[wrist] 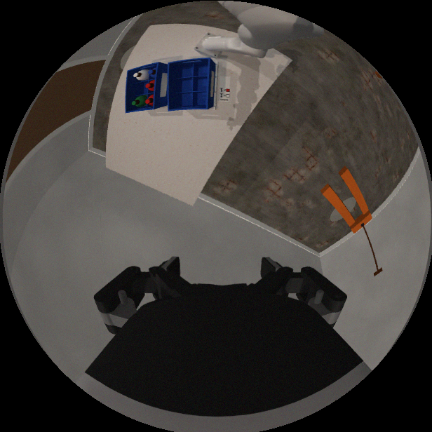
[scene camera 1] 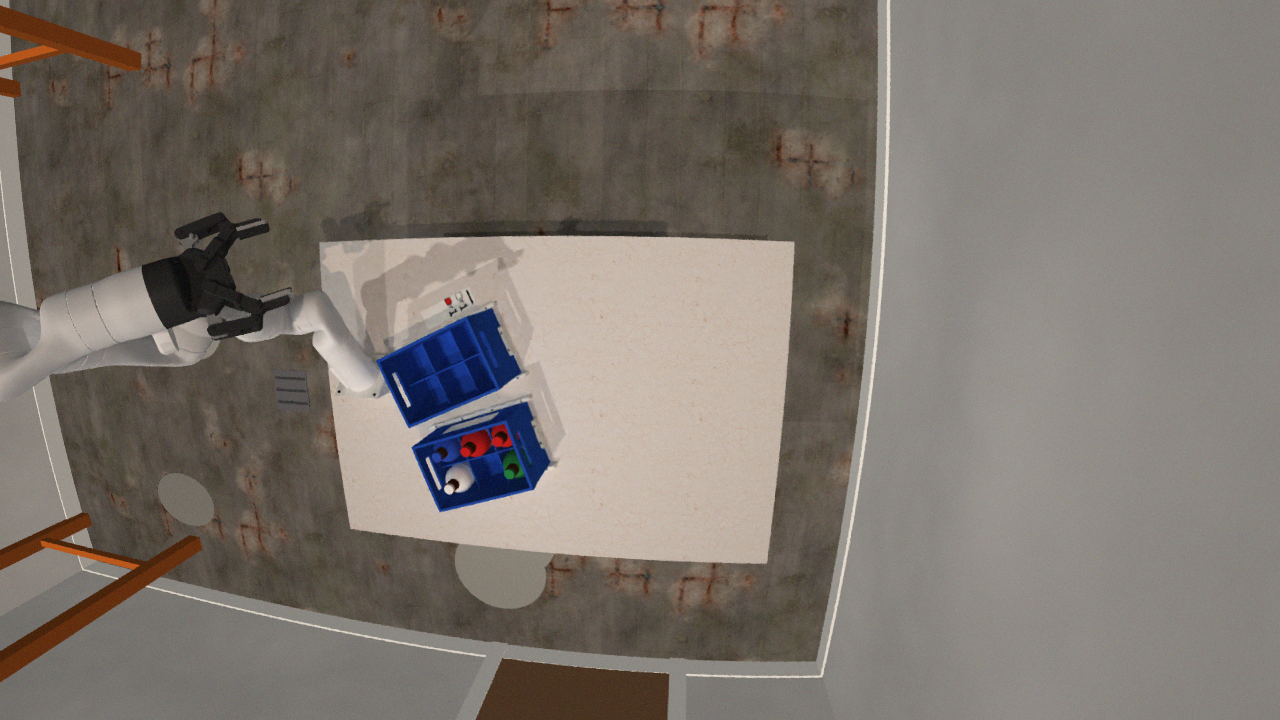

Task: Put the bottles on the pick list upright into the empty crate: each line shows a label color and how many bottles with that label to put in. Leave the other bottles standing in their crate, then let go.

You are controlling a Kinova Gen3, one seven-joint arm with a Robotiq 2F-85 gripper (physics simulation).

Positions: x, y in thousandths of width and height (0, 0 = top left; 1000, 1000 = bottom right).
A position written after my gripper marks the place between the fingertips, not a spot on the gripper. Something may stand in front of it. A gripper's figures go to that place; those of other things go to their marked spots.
Scene:
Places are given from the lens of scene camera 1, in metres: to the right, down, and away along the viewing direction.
my gripper (scene camera 1: 219, 359): -0.43, -0.12, 0.57
white-label bottle (scene camera 1: 359, 665): -0.47, 0.31, 1.33

